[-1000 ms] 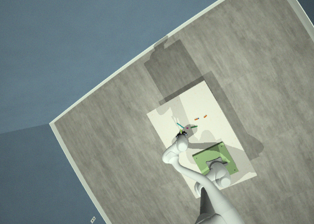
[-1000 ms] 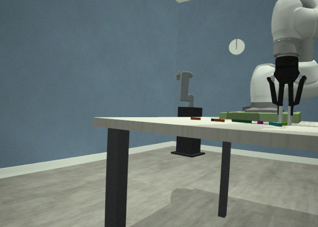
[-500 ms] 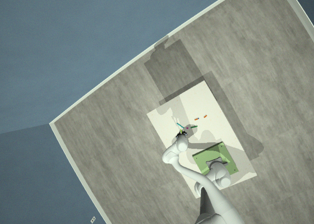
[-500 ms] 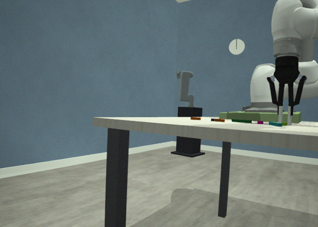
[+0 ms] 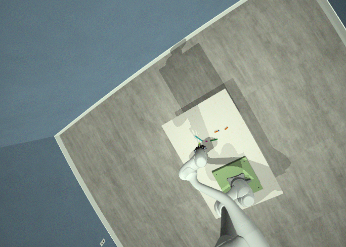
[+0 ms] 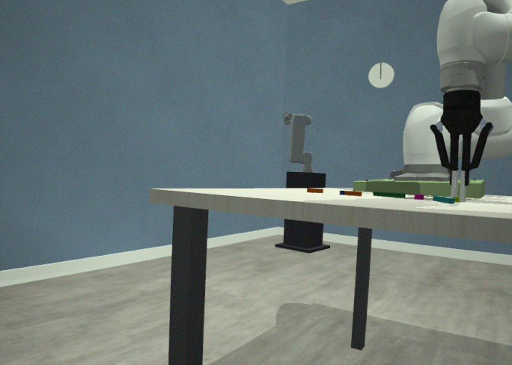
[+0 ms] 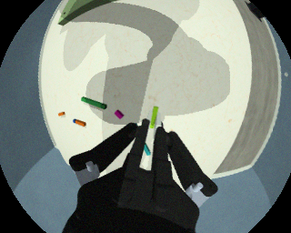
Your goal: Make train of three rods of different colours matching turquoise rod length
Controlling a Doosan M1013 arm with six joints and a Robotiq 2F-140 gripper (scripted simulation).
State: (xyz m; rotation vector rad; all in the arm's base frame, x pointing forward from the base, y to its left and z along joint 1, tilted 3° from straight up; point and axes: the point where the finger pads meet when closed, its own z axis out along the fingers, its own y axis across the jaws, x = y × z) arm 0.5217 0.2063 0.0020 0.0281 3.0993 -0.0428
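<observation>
Right now the lime rod is 3 cm below my hand. The rest, counted from my hand: green rod (1 cm behind, 16 cm to the right, 3 cm below); then magenta rod (1 cm ahead, 8 cm to the right, 3 cm below); then turquoise rod (7 cm ahead, 2 cm to the right, 3 cm below).
</observation>
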